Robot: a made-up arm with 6 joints.
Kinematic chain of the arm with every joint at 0, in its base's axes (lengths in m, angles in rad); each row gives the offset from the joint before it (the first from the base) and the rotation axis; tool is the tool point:
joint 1: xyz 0 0 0.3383 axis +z
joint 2: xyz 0 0 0 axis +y
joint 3: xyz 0 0 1.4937 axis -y
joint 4: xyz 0 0 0 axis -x
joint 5: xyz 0.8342 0 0 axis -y
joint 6: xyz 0 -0.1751 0 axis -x
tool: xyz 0 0 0
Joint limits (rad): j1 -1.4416..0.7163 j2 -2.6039..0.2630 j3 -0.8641..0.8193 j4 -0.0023..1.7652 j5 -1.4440..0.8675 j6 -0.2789..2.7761
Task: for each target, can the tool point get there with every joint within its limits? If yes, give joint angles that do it. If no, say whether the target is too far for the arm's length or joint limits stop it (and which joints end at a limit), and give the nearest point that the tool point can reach.
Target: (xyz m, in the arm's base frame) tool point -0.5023 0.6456 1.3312
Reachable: yes | joints -1.0262 -1.2874 -0.7152 0.9962 -0.2294 0.7516
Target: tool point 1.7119 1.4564 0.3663
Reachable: no: joint limits stop it (at a limit: joint 2) | nearest point 0.8125 0.6912 1.2646 | short by 1.484 m
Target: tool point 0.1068 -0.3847 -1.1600
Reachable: no: joint limits stop it (at a limit: joint 1, joint 2, joint 3, joint 4) | nearest point -0.5676 -0.7262 -0.1222 | short by 1.284 m
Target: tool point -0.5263 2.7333 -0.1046
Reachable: no: too far | nearest point -0.4232 2.1977 -0.0178 | short by 0.552 m
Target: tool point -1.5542 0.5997 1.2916
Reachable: yes | joints -0.4685 -1.4804 0.2310 0.3105 -0.9084 1.1789
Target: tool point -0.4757 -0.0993 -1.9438
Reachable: no: joint limits stop it (at a limit: joint 2, joint 3) | nearest point -1.4857 -0.3101 -1.3447 | short by 1.193 m
